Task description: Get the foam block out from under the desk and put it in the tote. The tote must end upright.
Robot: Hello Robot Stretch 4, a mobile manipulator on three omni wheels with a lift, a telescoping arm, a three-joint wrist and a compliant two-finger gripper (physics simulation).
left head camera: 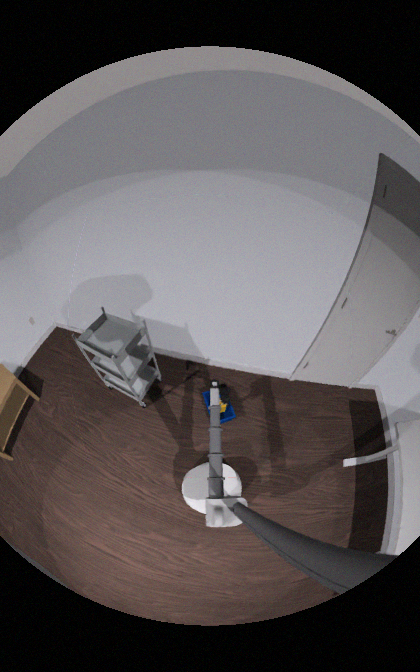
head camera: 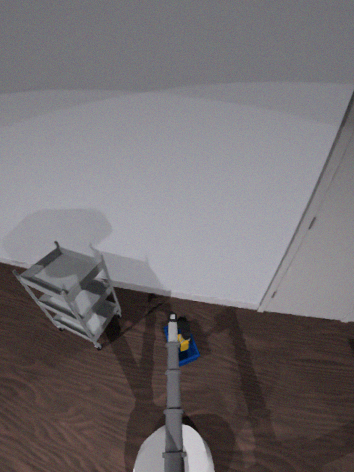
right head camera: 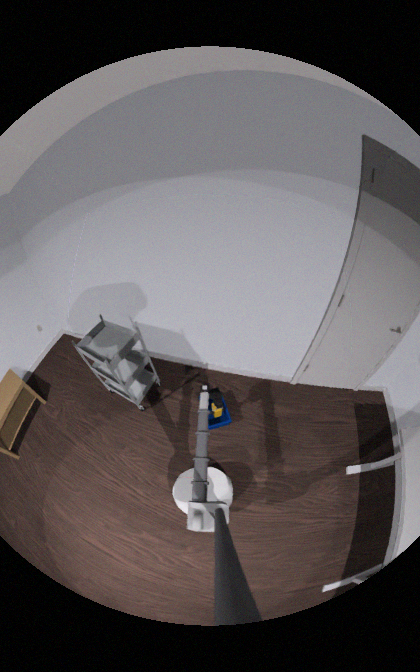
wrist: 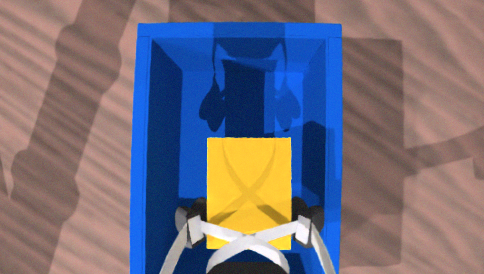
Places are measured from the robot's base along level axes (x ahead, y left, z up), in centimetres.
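Pixels of known places: gripper, between the fingertips: [left head camera: 221,407] [head camera: 184,344] [wrist: 249,212].
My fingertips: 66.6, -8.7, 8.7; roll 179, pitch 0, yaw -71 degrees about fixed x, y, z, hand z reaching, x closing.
Behind a point stands the place of what it marks, as x, y, z.
The yellow foam block [head camera: 183,343] @[65.4, -8.0, 13.6] [left head camera: 223,407] @[65.5, -10.3, 10.6] [right head camera: 217,411] [wrist: 248,170] @[70.8, -7.2, 13.7] is between the two fingers of my gripper [wrist: 249,212] @[66.6, -8.7, 8.7], which is shut on it. The blue tote [head camera: 190,359] @[55.6, -12.7, 9.0] [left head camera: 228,418] @[56.2, -14.3, 9.0] [right head camera: 222,425] [wrist: 141,150] @[68.9, 2.9, 9.3] stands upright on the floor below the end of my arm. In the wrist view the block lies within the outline of the tote's rim, toward the near end, and finger shadows fall on the tote's bottom. How far the block is above the bottom cannot be told. The near end of the tote is cut off in the wrist view.
A grey three-shelf cart [head camera: 43,285] @[80.3, 85.0, 63.5] [left head camera: 95,342] @[85.9, 86.8, 63.5] [right head camera: 93,350] stands left of the tote, near the back wall. A door [head camera: 320,260] @[94.0, -109.8, 69.6] [left head camera: 365,300] @[94.4, -108.2, 106.9] [right head camera: 372,300] is at the right. A wooden piece of furniture [left head camera: 6,390] @[33.8, 201.7, 42.2] [right head camera: 9,392] stands at the far left.
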